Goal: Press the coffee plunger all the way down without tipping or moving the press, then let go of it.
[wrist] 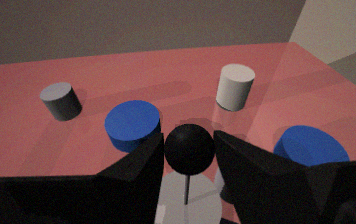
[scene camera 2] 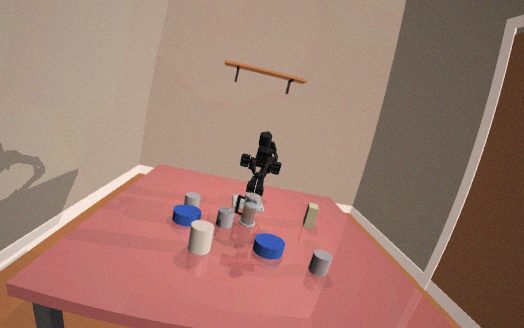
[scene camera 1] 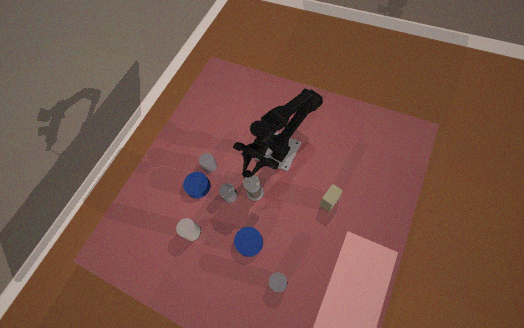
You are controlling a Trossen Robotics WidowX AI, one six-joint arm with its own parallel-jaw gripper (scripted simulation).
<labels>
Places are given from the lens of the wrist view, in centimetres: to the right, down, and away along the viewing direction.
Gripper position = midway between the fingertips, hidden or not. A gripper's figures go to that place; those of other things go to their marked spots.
my gripper (wrist: 188, 138): 1, 2, 11
pale cylinder (wrist: 235, 82): 13, -7, 40
grey cylinder (wrist: 61, 100): -27, -3, 40
The marked spots on the pale cylinder and the grey cylinder are 40 cm apart.
</labels>
